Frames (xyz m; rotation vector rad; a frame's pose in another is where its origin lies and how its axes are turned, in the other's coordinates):
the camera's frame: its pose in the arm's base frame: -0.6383 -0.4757 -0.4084 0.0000 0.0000 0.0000
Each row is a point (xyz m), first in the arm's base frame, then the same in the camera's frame.
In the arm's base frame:
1: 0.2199 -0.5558 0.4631
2: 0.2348 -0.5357 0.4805
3: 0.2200 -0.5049 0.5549
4: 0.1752 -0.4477 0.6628
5: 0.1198 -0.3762 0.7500
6: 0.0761 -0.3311 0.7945
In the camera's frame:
1: 0.8582 -0.0801 0.8715
2: 0.8731 -0.0600 0.8889
3: 0.8583 -0.0292 0.9633
4: 0.8135 0.0280 1.0712
5: 0.7581 0.0995 1.1584
6: 0.7144 0.1446 1.2029

